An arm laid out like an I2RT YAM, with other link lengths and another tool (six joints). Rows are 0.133 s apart.
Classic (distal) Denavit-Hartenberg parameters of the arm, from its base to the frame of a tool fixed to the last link. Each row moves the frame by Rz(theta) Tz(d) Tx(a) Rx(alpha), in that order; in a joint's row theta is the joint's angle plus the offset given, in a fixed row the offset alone. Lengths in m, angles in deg.
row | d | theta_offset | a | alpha
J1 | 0.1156 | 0 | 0.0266 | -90
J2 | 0 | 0 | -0.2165 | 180
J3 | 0 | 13.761 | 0.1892 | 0
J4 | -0.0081 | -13.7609 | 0.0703 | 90
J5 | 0.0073 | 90 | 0 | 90
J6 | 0.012 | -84 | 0.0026 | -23.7
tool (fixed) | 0.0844 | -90 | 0 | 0
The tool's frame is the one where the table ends.
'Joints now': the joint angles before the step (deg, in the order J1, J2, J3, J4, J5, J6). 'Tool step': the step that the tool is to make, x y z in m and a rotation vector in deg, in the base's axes. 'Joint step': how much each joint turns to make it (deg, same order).
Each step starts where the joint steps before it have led.
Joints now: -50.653, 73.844, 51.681, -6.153, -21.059, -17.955
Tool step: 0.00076, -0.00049, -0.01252, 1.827, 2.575, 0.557
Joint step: -0.001, 1.771, -0.131, -1.529, -0.066, -1.072
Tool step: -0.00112, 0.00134, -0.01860, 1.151, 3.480, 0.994
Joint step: 0.001, 1.703, -1.925, -0.306, 0.263, -2.338
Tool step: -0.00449, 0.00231, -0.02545, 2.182, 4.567, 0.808
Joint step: -0.350, 2.341, -2.642, -0.504, 0.437, -2.579
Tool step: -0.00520, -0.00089, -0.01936, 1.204, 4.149, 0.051
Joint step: -0.612, 2.577, -1.489, -0.283, 1.224, -2.404
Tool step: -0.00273, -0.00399, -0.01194, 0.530, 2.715, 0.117
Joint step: -0.765, 2.646, -0.108, 0.022, 0.721, -1.989
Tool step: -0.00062, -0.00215, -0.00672, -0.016, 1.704, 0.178
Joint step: -0.152, 1.660, 0.000, 0.261, 0.809, -1.202
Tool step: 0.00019, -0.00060, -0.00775, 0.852, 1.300, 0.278
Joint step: -0.002, 1.749, -0.002, 0.112, 0.218, -0.569
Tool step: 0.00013, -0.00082, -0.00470, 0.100, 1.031, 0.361
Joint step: 0.000, 1.158, 0.003, 0.215, 0.371, -0.788
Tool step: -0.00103, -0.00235, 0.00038, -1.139, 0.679, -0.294
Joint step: -0.129, 0.175, 0.000, 0.481, 1.072, -0.654
